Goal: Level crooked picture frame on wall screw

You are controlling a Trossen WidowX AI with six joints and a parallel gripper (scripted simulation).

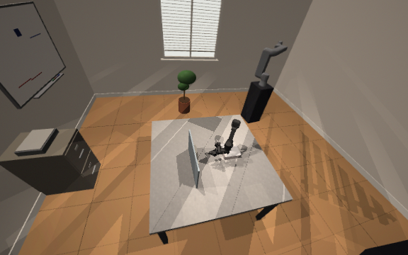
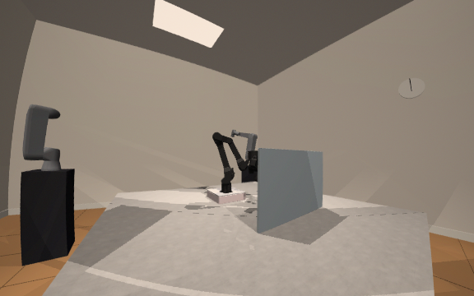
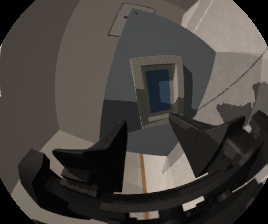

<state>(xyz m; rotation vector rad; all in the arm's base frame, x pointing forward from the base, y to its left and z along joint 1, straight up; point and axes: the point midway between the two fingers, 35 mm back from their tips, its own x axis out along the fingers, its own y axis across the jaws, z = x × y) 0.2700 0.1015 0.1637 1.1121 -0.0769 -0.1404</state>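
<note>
My gripper tip is now 120 mm short of the picture frame, 50 mm above it and 40 mm to the left of it. The rest, counted from my gripper tip: grey wall panel 140 mm ahead, 60 mm below, 30 mm to the right.
</note>
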